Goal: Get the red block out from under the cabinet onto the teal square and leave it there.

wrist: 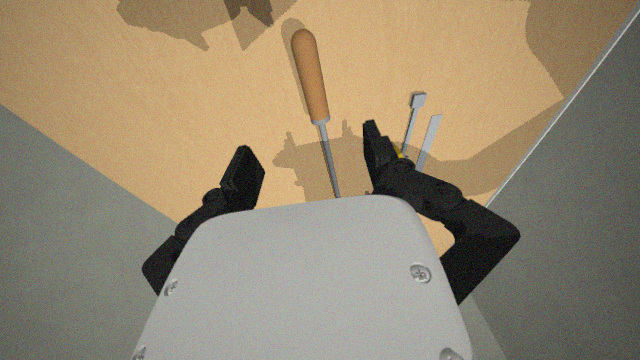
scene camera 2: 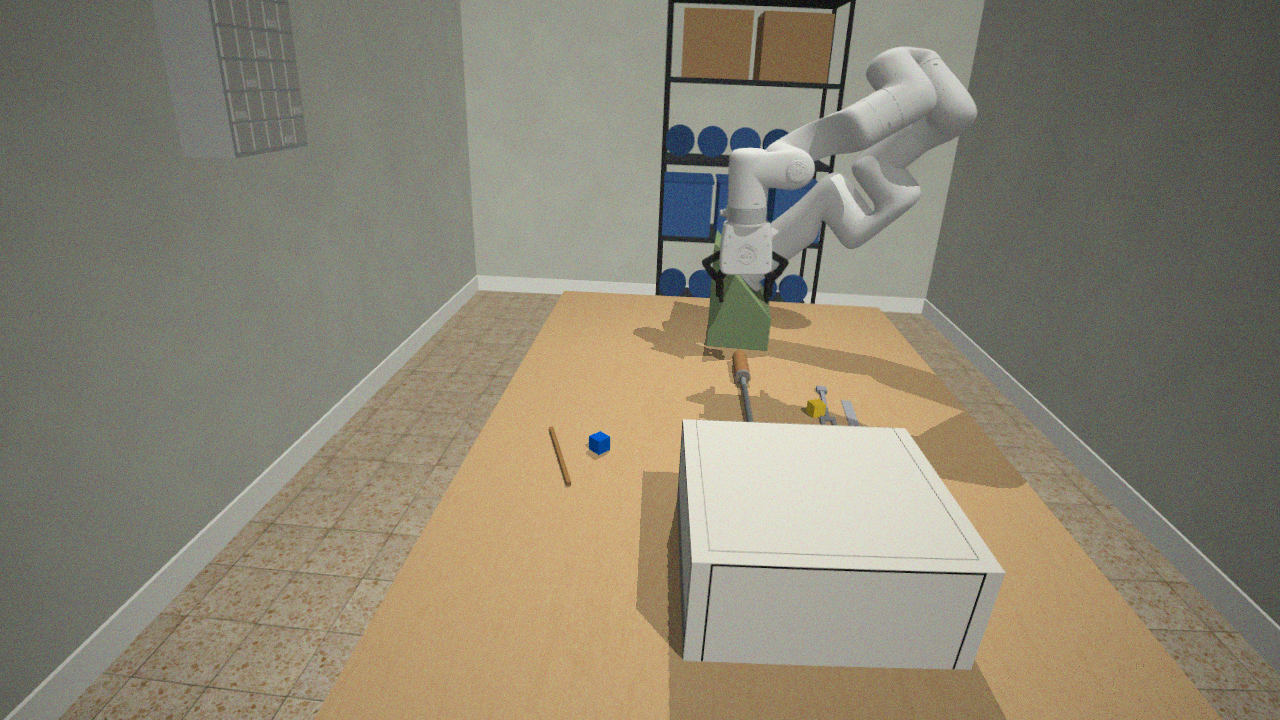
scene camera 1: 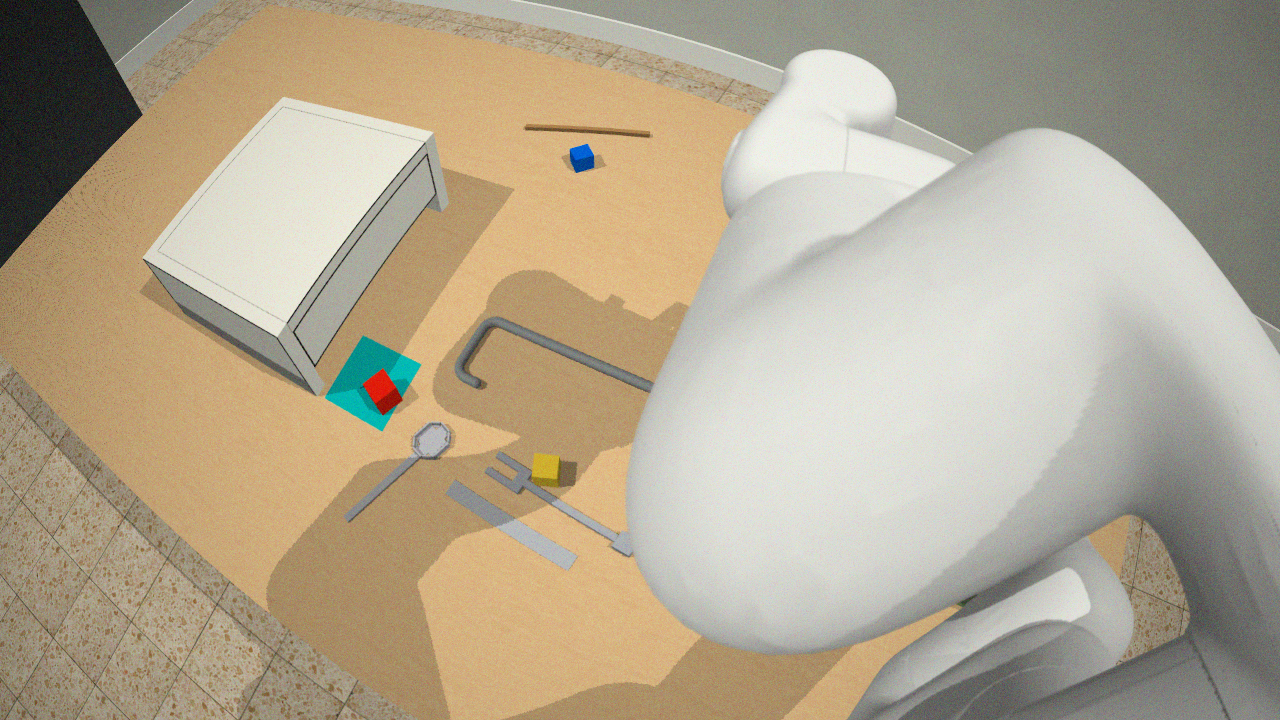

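Observation:
The red block rests on the teal square, toward its right-hand side in scene camera 1, outside the white cabinet. The teal square lies beside the cabinet's front corner. In scene camera 2 neither the block nor the square shows. My gripper is open and empty, raised above the table. A hooked grey rod with a wooden handle lies on the table below it, apart from the fingers. In scene camera 1 the arm hides the gripper and the handle.
A yellow block lies beside a grey fork-like tool. A flat grey strip and a grey ladle-like tool lie nearby. A blue block lies near a thin brown stick.

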